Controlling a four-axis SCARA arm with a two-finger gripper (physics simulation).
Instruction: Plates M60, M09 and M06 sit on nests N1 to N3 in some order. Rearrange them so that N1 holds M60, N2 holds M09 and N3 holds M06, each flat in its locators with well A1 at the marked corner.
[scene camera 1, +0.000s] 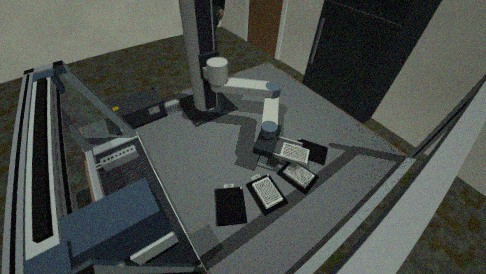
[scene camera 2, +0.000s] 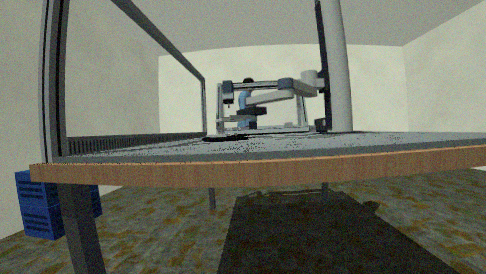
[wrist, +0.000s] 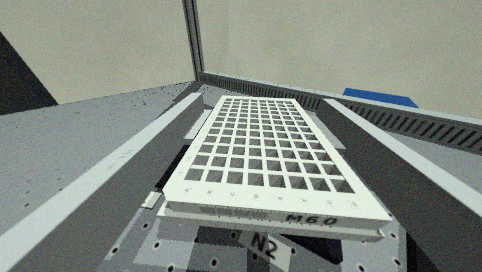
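Pixels of known places: gripper, fingertip midpoint: (scene camera 1: 300, 153) (scene camera 2: 225, 118) (wrist: 259, 107); arm's base, origin of the base link: (scene camera 1: 206, 106).
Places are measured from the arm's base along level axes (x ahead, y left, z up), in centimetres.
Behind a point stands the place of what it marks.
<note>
My gripper (scene camera 1: 295, 152) {y 13.3, x 67.2, z 12.2 cm} (wrist: 259, 107) {y 13.3, x 67.2, z 12.2 cm} is shut on white plate M60 (scene camera 1: 295, 152) {y 12.1, x 65.4, z 11.7 cm} (wrist: 260, 197) {y 8.9, x 60.3, z 11.8 cm}, gripped by its long sides. M60 is level and raised above the nests, with letter A at its near left in the wrist view. A tag reading N2 (wrist: 265, 245) {y 8.4, x 62.5, z 1.5 cm} shows below its near edge, beside a black nest corner. In scene camera 1, a nest at the far right (scene camera 1: 318, 152) {y 29.5, x 68.5, z 2.5 cm} is partly hidden by M60. One plate (scene camera 1: 266, 192) {y -8.7, x 70.6, z 3.6 cm} and another plate (scene camera 1: 301, 175) {y 10.7, x 73.4, z 3.6 cm} sit on the middle nests; their markings are unreadable. The leftmost nest (scene camera 1: 230, 206) {y -24.9, x 66.6, z 2.5 cm} is empty.
The arm's column (scene camera 1: 197, 60) {y -4.8, x 5.8, z 35.7 cm} (scene camera 2: 339, 65) {y 7.4, x 1.4, z 40.2 cm} stands behind the nests. A gantry frame with a blue-grey block (scene camera 1: 110, 215) {y -54.2, x 74.1, z 50.1 cm} is at the left. A slotted rail (wrist: 280, 89) {y 24.8, x 100.4, z 5.2 cm} runs along the table edge. A dark box (scene camera 1: 145, 115) {y -37.0, x -3.5, z 7.5 cm} stands near the column.
</note>
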